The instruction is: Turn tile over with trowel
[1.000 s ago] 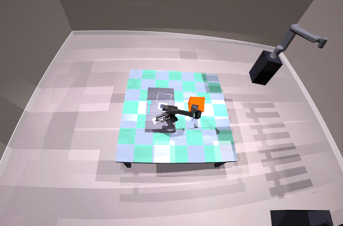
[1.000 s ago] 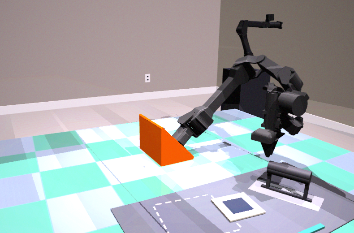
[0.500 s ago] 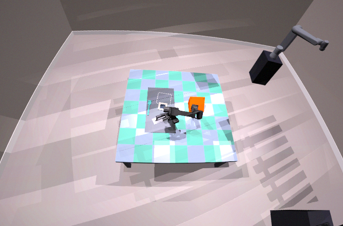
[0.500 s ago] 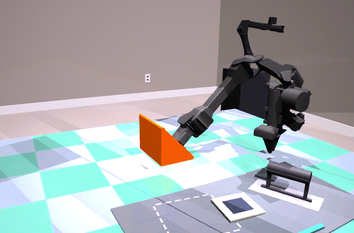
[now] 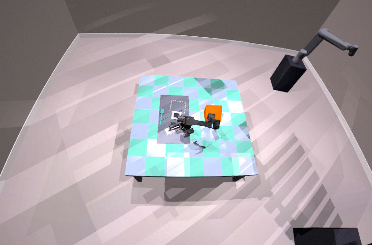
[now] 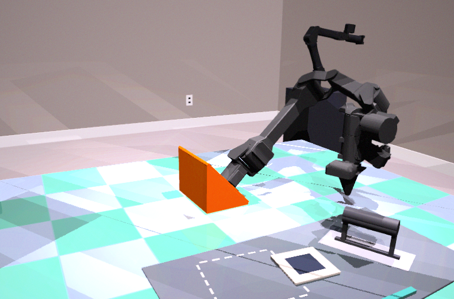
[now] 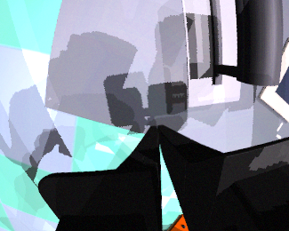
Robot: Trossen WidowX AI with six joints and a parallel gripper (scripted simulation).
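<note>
Right now the grey mat is 170 mm to the right of my gripper tip, 150 mm ahead of it and 100 mm below it. The rest, counted from my gripper tip: tile 200 mm to the right, 120 mm ahead, 80 mm below; then cyan trowel 290 mm ahead, 180 mm to the right, 80 mm below.
</note>
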